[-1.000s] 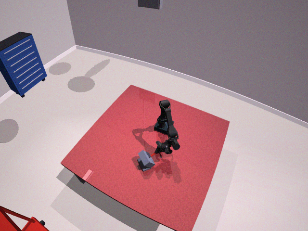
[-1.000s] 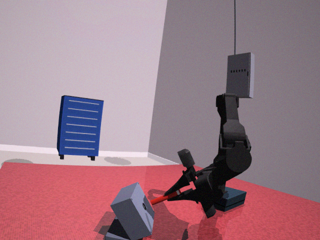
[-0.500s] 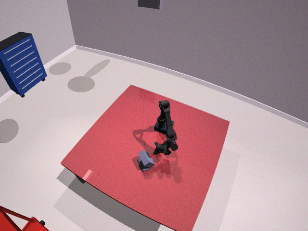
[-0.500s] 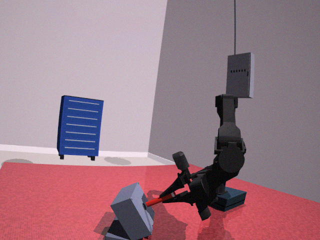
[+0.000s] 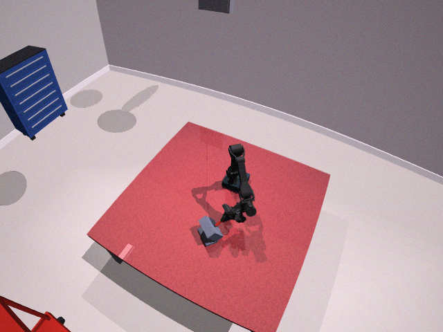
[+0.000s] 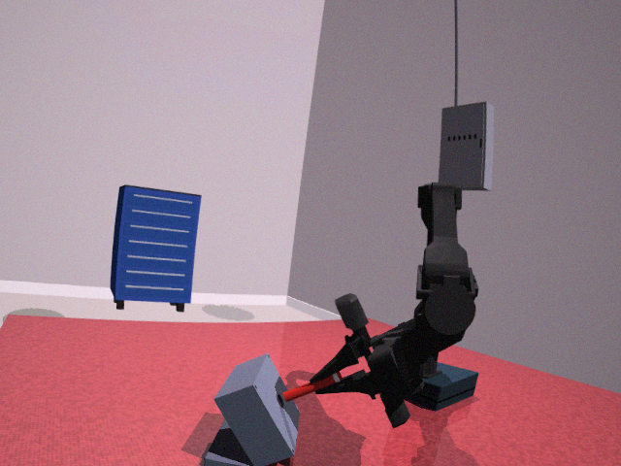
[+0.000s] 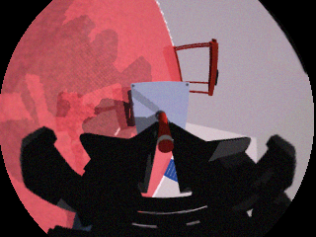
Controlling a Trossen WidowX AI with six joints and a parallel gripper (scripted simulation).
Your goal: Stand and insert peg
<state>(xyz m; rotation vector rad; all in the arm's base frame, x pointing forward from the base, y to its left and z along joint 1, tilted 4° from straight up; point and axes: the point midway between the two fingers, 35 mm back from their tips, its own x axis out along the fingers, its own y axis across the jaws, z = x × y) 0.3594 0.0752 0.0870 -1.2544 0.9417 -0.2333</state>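
The sloped panel is 50 mm to the right of my gripper tip, 40 mm below it and 40 mm ahead of it. Also, from my gripper tip: red peg (10 mm to the left, 10 mm behind, 10 mm above).
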